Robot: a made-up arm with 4 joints. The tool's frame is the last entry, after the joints.
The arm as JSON. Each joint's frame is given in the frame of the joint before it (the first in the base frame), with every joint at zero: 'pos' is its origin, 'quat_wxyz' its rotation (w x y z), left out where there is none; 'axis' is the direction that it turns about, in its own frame. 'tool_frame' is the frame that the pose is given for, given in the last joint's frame.
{
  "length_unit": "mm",
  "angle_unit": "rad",
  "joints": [
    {
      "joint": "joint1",
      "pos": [
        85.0,
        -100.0,
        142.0
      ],
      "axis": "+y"
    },
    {
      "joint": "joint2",
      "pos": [
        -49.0,
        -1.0,
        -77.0
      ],
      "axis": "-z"
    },
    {
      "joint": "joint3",
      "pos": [
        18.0,
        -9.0,
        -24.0
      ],
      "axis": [
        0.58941,
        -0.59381,
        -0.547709
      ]
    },
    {
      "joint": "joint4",
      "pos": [
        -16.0,
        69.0,
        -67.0
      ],
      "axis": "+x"
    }
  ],
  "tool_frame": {
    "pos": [
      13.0,
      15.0,
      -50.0
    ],
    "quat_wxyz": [
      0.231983,
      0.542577,
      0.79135,
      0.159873
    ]
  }
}
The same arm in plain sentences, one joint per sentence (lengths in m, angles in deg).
The arm has four revolute joints in a row. What follows holds with every joint at zero, and every direction is one of the base frame's. The first joint is mounted 0.085 m along +x and 0.1 m along -y and 0.142 m along +z from the base frame's origin and rotates about +y. The second joint is mounted 0.049 m along -x and 0.001 m along -y and 0.077 m along -z from the first joint and rotates about -z. The third joint is mounted 0.018 m along +x and 0.009 m along -y and 0.024 m along -z from the second joint and rotates about the direction (0.58941, -0.59381, -0.547709). The fourth joint is mounted 0.016 m along -x and 0.069 m along +y and 0.067 m along -z from the third joint and rotates about +x. The tool frame, which is the frame that the pose is given for, is mounted 0.013 m along +x and 0.015 m along +y and 0.05 m along -z from the fourth joint; its axes are the base frame's turned by roll 149.04, pitch 11.17 and yaw 108.03 deg (as in URDF: about the fixed x, then y, then z).
